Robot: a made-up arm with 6 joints.
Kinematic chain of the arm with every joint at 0, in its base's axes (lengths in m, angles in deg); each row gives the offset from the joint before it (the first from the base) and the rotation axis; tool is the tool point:
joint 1: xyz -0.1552 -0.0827 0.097 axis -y
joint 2: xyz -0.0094 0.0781 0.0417 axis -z
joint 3: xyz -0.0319 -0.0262 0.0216 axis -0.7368 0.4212 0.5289
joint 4: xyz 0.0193 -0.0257 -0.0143 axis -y
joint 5: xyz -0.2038 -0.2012 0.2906 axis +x
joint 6: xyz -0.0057 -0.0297 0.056 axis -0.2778 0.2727 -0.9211
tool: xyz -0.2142 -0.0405 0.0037
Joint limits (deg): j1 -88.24..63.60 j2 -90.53..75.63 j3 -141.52..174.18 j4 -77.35..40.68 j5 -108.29..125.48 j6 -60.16..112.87
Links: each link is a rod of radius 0.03 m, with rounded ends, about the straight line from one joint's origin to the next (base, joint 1, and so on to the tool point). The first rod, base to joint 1, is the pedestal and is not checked.
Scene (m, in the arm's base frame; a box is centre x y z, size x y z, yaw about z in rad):
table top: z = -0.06
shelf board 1: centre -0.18 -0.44 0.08 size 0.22 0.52 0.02 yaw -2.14
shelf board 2: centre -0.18 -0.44 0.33 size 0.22 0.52 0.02 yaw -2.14
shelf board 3: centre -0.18 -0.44 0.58 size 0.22 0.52 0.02 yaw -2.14
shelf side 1: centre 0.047 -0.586 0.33 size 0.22 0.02 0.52 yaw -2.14
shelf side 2: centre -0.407 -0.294 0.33 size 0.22 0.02 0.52 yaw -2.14
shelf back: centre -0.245 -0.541 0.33 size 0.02 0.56 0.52 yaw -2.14
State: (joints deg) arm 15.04 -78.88 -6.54 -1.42 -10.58 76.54
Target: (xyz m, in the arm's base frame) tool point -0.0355 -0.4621 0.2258
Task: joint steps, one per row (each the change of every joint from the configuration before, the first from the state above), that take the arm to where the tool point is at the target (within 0.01 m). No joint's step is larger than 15 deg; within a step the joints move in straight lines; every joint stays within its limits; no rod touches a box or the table.
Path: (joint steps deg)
1: -4.67 -3.38 1.05 -5.31 -5.78 10.09
2: -4.67 -3.37 1.05 -5.30 -5.79 10.10
3: -12.10 -1.23 5.94 7.92 -4.46 -1.98
4: -12.11 -1.22 5.93 7.93 -4.47 -1.97
5: -12.10 -1.23 5.94 7.93 -4.46 -1.98
6: -12.11 -1.22 5.93 7.93 -4.47 -1.97
7: 13.95 0.00 -8.24 6.07 7.84 -10.43
8: 13.94 0.00 -8.25 6.07 7.83 -10.43

